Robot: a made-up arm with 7 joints.
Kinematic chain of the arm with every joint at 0, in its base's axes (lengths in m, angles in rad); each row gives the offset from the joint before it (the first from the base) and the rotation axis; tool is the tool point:
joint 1: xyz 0 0 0.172 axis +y
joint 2: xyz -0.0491 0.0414 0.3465 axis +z
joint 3: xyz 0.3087 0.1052 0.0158 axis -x
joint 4: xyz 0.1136 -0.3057 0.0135 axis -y
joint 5: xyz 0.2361 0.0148 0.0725 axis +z
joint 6: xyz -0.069 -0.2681 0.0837 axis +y
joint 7: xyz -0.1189 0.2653 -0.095 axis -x
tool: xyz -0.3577 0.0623 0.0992
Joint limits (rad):
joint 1: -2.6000..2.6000
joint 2: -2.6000..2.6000
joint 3: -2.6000..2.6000
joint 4: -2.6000..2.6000
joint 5: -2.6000..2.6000
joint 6: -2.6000..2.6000
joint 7: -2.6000..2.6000
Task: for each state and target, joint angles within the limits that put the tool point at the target. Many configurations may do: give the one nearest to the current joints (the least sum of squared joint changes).
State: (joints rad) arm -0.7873 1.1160 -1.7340 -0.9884 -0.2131 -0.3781 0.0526
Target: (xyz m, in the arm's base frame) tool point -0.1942 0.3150 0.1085
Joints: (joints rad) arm -0.9169 1.0358 -1.9622 -0.7061 0.1265 -0.8388 0.0071
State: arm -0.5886 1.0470 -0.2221 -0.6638 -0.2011 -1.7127 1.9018
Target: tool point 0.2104 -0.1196 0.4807
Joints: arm -0.8485 0.4503 0.4016 -1.0769 -0.3487 -1.5450 2.0316
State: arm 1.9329 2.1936 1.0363 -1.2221 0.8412 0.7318 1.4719
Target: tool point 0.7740 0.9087 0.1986
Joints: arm 1.7308 2.2376 0.3327 -1.5304 0.9348 0.6495 1.4590
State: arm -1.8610 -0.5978 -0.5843 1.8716 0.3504 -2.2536 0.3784
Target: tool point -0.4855 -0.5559 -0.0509
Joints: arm -2.0062 -0.7642 -0.9498 1.9495 0.2276 -2.2261 0.3262
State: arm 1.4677 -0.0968 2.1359 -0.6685 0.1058 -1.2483 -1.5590
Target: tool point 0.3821 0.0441 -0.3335
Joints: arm 2.2259 -0.2288 1.9475 -0.5780 -0.4973 -0.9711 -1.3642
